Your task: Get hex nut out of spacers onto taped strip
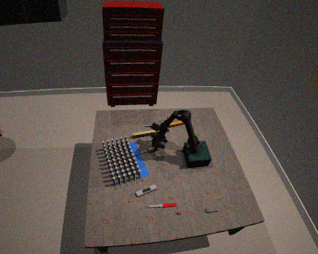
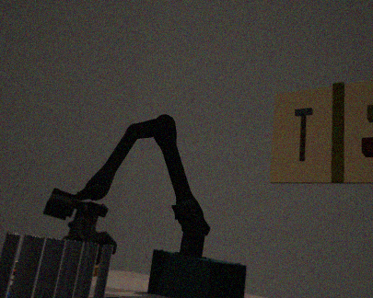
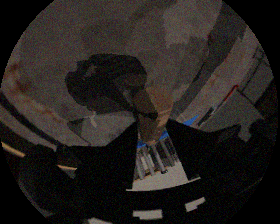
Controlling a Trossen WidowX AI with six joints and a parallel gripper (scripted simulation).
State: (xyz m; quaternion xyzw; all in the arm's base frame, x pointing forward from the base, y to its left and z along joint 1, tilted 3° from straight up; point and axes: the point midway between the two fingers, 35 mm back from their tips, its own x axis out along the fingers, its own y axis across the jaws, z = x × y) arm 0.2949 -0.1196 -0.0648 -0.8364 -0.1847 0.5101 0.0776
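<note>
My gripper tip is 10 cm short of the hook tool and 2 cm to the right of it. Round my gripper tip: blue taped strip (14 cm ahead, 8 cm to the left, 2 cm below); then red-handled tool (29 cm to the right, 1 cm below, 1 cm behind); then orange block (29 cm to the right, 26 cm behind).
</note>
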